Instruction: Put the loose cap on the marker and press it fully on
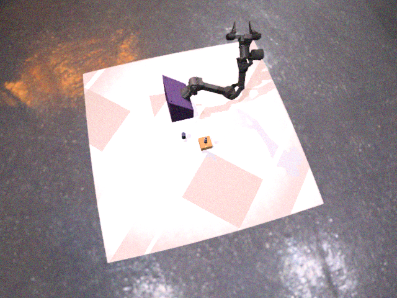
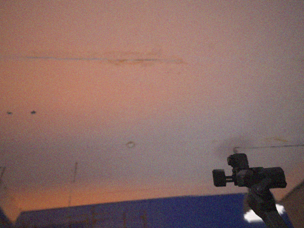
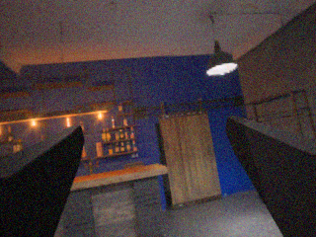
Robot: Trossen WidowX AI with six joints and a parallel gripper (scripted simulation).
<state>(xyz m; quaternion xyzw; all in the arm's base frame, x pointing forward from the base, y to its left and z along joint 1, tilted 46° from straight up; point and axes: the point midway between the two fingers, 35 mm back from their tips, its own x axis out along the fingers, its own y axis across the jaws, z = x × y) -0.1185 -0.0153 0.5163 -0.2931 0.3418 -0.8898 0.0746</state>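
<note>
The dark cap is 390 mm ahead of my gripper tip, 410 mm to the right of it and 490 mm below it.
</note>
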